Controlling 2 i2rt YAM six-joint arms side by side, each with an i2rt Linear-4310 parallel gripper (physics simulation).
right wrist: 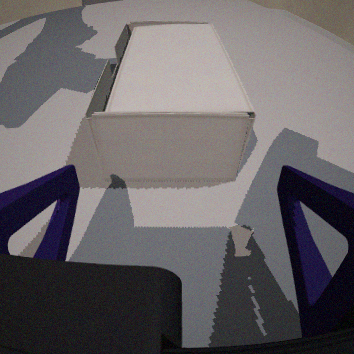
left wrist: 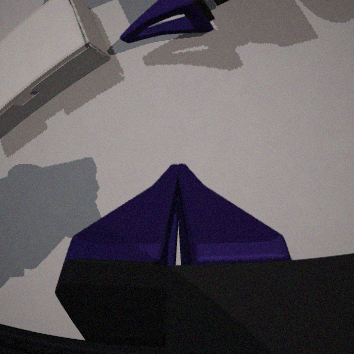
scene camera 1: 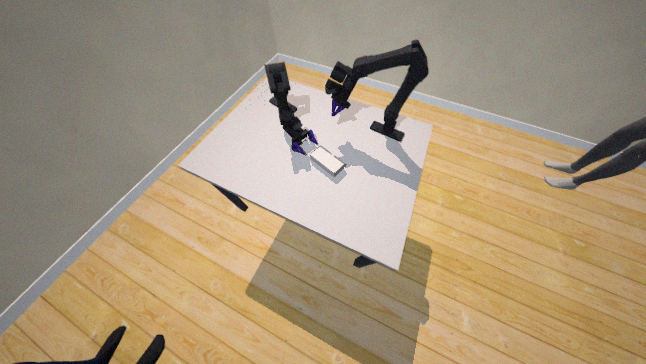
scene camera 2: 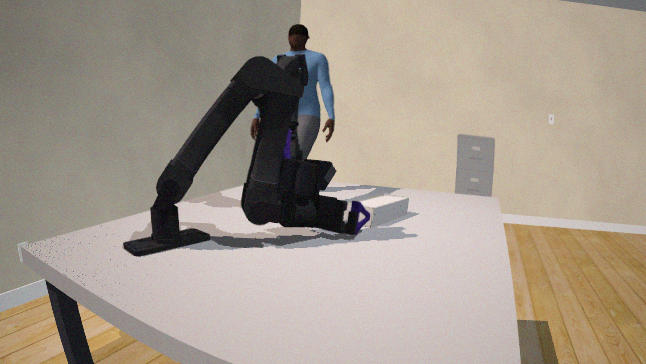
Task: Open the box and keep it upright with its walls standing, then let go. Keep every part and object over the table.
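Seen in the pictures: left gripper, fingertip midpoint: (left wrist: 177, 175) (scene camera 1: 332, 116); right gripper, fingertip midpoint: (right wrist: 177, 176) (left wrist: 107, 3) (scene camera 1: 311, 148) (scene camera 2: 352, 214); left arm's base, link origin: (scene camera 1: 386, 131); right arm's base, link origin: (scene camera 2: 167, 243).
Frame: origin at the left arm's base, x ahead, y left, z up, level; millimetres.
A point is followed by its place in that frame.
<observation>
A closed-topped white box (scene camera 1: 327, 159) @[z 44, x 394, y -186 mm] (scene camera 2: 392, 209) @[z 28, x 431, y -196 mm] (left wrist: 40, 37) @[z 45, x 387, y -232 mm] (right wrist: 175, 70) @[z 45, x 388, y -223 mm] stands flat on the table (scene camera 1: 350, 215) @[z 0, x 584, y 52 mm] (scene camera 2: 400, 300) @[z 0, x 611, y -642 mm]. In the right wrist view its top panel lies level, with thin upright flaps and a dark gap along its left side. My right gripper (scene camera 1: 310, 148) @[z 31, x 371, y -302 mm] (scene camera 2: 369, 216) (right wrist: 177, 176) @[z 31, x 371, y -302 mm] is open and low, level with the box's near short end, its fingers apart on either side of that end. No contact can be made out. My left gripper (scene camera 1: 334, 115) @[z 128, x 188, y -279 mm] (left wrist: 177, 175) @[z 128, x 188, y -279 mm] is shut and empty, above the table and away from the box.
In scene camera 1, the left arm's base (scene camera 1: 387, 131) @[z 31, x 31, y 7 mm] stands up and right of the box. In the left wrist view, one right finger shows beside the box's corner. A person (scene camera 2: 315, 82) and a grey cabinet (scene camera 2: 475, 167) stand beyond the table.
</observation>
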